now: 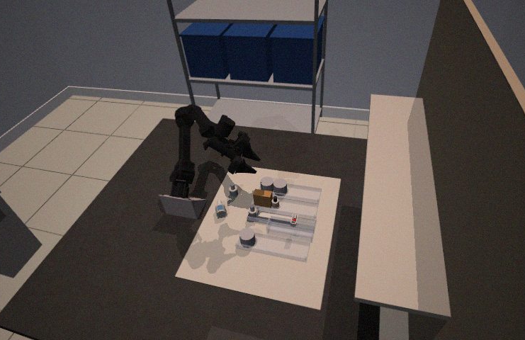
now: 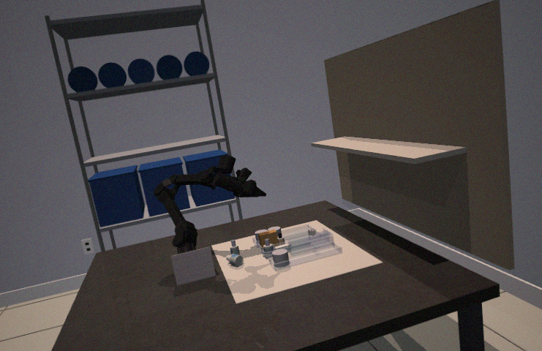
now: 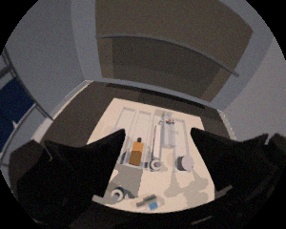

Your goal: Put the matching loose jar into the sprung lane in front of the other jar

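Now: gripper tip 21 cm above the box and 2 cm to the right of it. The rest, counted from my gripper tip: pusher plate (19 cm below, 9 cm to the right, 8 cm ahead); red mark (17 cm below, 15 cm ahead, 11 cm to the right); sprung lane (22 cm below, 12 cm ahead, 9 cm to the right).
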